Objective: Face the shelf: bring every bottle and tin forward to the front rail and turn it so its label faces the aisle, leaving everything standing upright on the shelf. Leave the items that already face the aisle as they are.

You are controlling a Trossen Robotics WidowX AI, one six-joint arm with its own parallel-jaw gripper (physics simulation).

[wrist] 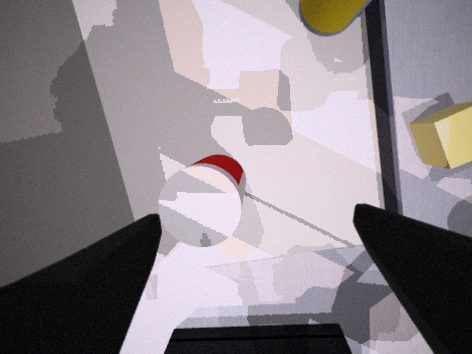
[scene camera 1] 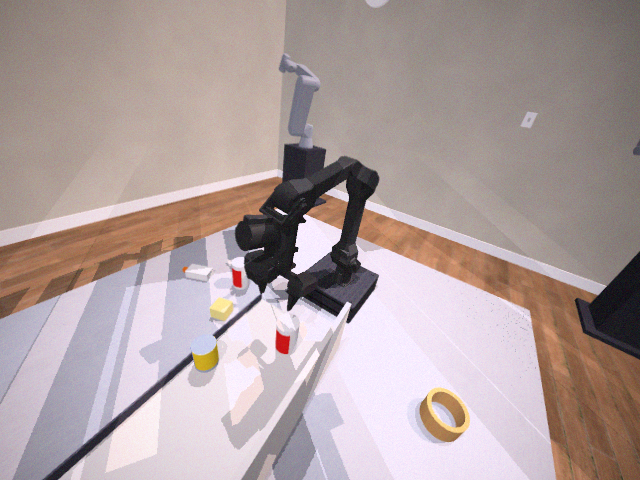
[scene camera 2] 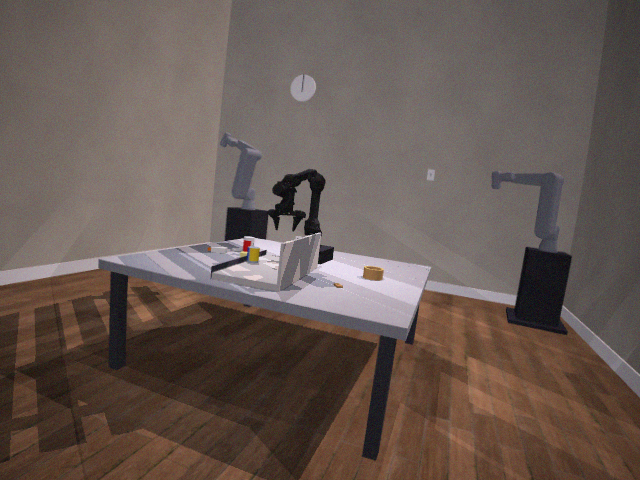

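Seen in the pictures: gripper, between the fingertips: (wrist: 256, 217) (scene camera 1: 275, 301) (scene camera 2: 284, 230); arm's base, origin of its link: (scene camera 1: 342, 278).
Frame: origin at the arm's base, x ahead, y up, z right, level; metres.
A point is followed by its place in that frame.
Note:
My gripper (scene camera 1: 277, 299) @(x 0.313, y 0.102, z 0.008 m) (scene camera 2: 285, 228) @(x 0.313, y 0.102, z 0.008 m) (wrist: 256, 217) @(x 0.313, y 0.102, z 0.008 m) is open and empty, pointing down above the end of the shelf nearest the arm's base. A white tin with a red label (scene camera 1: 283, 341) @(x 0.327, y 0.012, z -0.044 m) (wrist: 200, 212) @(x 0.298, y 0.051, z -0.031 m) stands on the shelf near the back panel, below the fingers and close to the left fingertip in the wrist view. Its red shows towards the yellow tin's end, not squarely at the rail. A yellow-and-blue tin (scene camera 1: 205, 354) @(x 0.477, y 0.020, z 0.050 m) (scene camera 2: 253, 254) @(x 0.489, y -0.007, z 0.059 m) (wrist: 332, 14) @(x 0.441, y -0.005, z 0.067 m) stands upright by the dark front rail (scene camera 1: 129, 408) @(x 0.628, y -0.026, z 0.077 m) (scene camera 2: 227, 266) @(x 0.657, y -0.044, z 0.071 m) (wrist: 382, 125) @(x 0.356, y -0.036, z 0.127 m). Its blue side is towards the rail.
Beyond the rail, on the table, are a second red-and-white tin (scene camera 1: 237, 277) @(x 0.249, y -0.020, z 0.260 m) (scene camera 2: 248, 244) @(x 0.248, y -0.011, z 0.260 m), upright, a yellow block (scene camera 1: 221, 308) @(x 0.354, y -0.036, z 0.190 m) (wrist: 447, 137) @(x 0.344, y -0.036, z 0.185 m) and a white bottle (scene camera 1: 199, 272) @(x 0.313, y -0.046, z 0.394 m) (scene camera 2: 218, 249) @(x 0.324, y -0.054, z 0.398 m) lying down. The tall back panel (scene camera 2: 299, 260) @(x 0.512, y 0.012, z -0.191 m) borders the shelf. A tan ring (scene camera 1: 439, 432) @(x 0.216, y -0.049, z -0.426 m) (scene camera 2: 373, 274) @(x 0.214, y -0.046, z -0.437 m) lies behind it.

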